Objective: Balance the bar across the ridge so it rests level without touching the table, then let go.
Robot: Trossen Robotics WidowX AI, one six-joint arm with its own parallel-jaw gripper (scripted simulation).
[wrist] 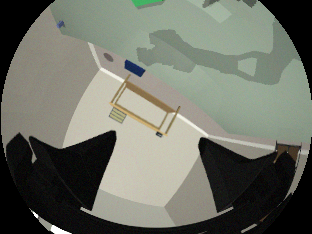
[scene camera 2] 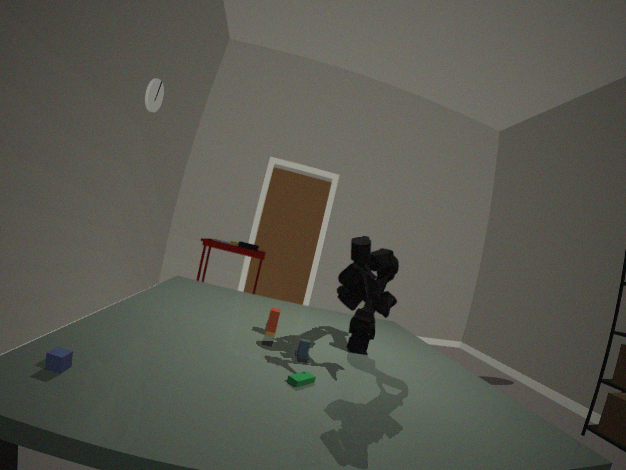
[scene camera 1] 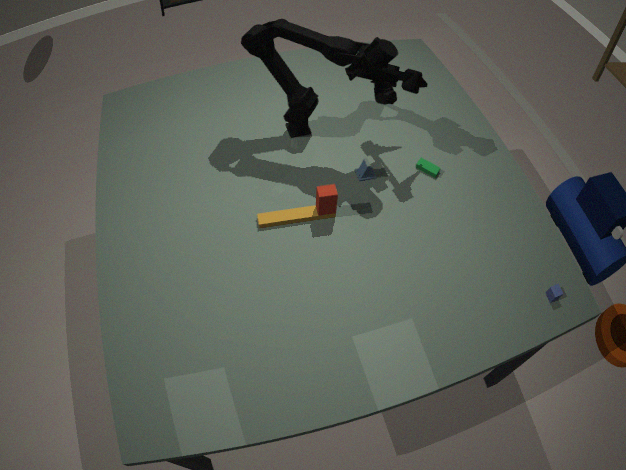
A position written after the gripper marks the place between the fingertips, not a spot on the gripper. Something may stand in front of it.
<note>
The gripper [scene camera 2: 376, 309] is open and holds nothing.
The gripper is seen too in the wrist view [wrist: 159, 139] and in scene camera 1 [scene camera 1: 417, 82].
</note>
